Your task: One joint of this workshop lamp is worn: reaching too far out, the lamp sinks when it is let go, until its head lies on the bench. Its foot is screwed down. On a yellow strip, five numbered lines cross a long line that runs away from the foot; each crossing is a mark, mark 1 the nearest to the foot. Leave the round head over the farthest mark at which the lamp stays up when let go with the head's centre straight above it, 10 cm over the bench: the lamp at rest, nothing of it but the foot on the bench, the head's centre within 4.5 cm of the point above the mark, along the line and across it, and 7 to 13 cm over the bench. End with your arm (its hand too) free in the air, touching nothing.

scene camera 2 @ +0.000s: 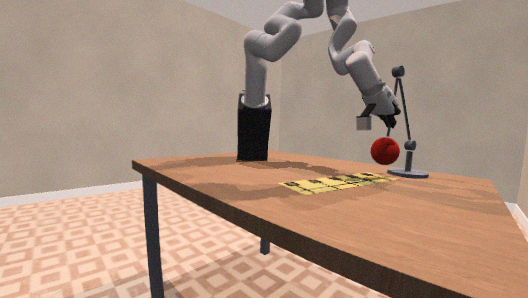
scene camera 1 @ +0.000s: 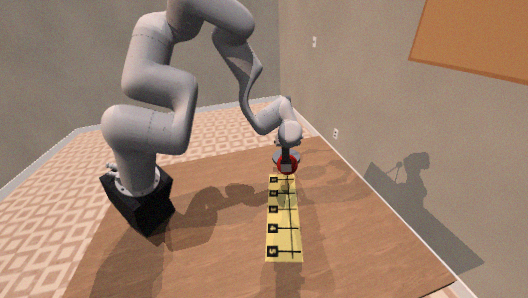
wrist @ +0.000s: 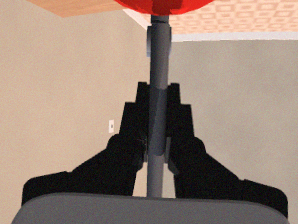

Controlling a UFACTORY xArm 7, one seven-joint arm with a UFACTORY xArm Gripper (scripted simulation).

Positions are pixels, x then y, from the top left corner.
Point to a round red head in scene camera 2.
385,151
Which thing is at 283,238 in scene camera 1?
A yellow strip.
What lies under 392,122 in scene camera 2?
My gripper.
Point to a yellow strip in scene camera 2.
313,186
